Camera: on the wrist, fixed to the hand. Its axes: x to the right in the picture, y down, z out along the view.
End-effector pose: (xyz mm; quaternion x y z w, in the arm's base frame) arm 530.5 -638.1 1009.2 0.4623 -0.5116 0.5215 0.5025
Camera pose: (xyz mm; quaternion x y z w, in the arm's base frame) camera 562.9 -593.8 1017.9 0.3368 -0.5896 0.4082 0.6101
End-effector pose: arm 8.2 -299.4 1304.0 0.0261 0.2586 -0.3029 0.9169
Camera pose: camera -24.4 -320.7 1264.4 -0.1630 0.3435 -0.2522 0.8899
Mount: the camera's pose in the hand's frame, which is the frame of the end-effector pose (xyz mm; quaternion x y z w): 8.7 -31.6 -44.8 -0.2115 0.0289 -0.0128 0.9769
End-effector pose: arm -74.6 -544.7 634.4 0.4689 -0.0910 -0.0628 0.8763
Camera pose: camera -57.1 -527.6 584.6 0.2757 -0.0443 -0.0783 0.9570
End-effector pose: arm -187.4 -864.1 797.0 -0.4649 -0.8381 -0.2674 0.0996
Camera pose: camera -222.1 -895.4 826.9 -0.4568 -0.7652 -0.4532 0.0198
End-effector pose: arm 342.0 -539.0 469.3 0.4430 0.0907 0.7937 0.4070
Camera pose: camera 322.7 -502.4 432.4 0.3226 -0.0618 0.8021 0.4988
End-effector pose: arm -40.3 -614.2 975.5 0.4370 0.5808 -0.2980 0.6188
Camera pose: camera -87.2 -587.2 963.4 0.2972 0.6539 -0.1636 0.6763
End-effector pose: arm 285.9 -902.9 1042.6 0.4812 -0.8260 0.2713 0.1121
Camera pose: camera 305.1 -896.7 1094.3 0.4491 -0.8549 0.1028 0.2386
